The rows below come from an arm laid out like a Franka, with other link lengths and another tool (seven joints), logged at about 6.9 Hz.
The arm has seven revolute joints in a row. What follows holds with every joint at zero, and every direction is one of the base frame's. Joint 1 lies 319.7 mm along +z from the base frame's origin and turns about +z. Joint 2 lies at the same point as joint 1 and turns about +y. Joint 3 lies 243.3 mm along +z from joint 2 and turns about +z. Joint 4 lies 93.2 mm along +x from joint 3 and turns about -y. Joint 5 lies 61 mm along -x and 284.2 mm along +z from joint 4 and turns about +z. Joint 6 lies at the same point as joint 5 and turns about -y. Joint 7 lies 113.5 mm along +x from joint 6 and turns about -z. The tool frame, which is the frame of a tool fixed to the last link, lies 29 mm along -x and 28 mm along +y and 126.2 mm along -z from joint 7; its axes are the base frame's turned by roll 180, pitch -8.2 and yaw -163.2 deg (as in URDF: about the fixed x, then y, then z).
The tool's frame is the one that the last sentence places.
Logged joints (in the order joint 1, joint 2, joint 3, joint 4, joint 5, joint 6, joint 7), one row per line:
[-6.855, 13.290, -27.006, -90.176, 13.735, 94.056, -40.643]
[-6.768, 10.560, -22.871, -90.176, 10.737, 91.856, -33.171]
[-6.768, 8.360, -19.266, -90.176, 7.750, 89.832, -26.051]
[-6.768, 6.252, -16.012, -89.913, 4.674, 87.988, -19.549]
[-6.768, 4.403, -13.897, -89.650, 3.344, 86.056, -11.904]
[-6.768, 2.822, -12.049, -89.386, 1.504, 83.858, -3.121]
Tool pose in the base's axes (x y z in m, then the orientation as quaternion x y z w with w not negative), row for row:
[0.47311, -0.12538, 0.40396, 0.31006, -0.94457, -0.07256, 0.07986]
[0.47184, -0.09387, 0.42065, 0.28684, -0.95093, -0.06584, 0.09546]
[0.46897, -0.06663, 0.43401, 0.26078, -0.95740, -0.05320, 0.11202]
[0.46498, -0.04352, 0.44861, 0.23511, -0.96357, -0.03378, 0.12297]
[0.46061, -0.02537, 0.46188, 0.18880, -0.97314, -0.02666, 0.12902]
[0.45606, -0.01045, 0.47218, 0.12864, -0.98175, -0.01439, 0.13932]
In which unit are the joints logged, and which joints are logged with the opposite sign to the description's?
The joints are logged in degrees. Opposite sign: joint 1.
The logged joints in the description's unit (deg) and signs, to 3 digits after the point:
[6.855, 13.290, -27.006, -90.176, 13.735, 94.056, -40.643]
[6.768, 10.560, -22.871, -90.176, 10.737, 91.856, -33.171]
[6.768, 8.360, -19.266, -90.176, 7.750, 89.832, -26.051]
[6.768, 6.252, -16.012, -89.913, 4.674, 87.988, -19.549]
[6.768, 4.403, -13.897, -89.650, 3.344, 86.056, -11.904]
[6.768, 2.822, -12.049, -89.386, 1.504, 83.858, -3.121]

